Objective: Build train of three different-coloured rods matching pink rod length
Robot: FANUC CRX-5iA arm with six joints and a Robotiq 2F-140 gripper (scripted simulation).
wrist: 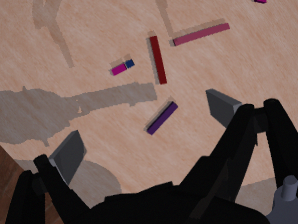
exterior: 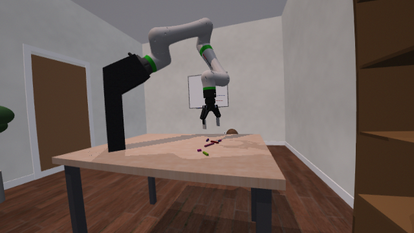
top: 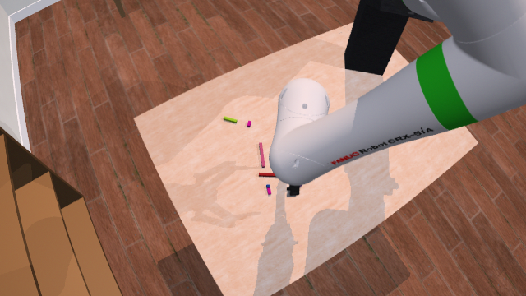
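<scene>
My gripper is now 40 mm past the purple rod and 100 mm above it. Round my hand: red rod (40 mm ahead, 50 mm to the right, 100 mm below); then blue rod (60 mm ahead, 20 mm to the right, 100 mm below); then pink rod (30 mm ahead, 130 mm to the right, 100 mm below).
</scene>
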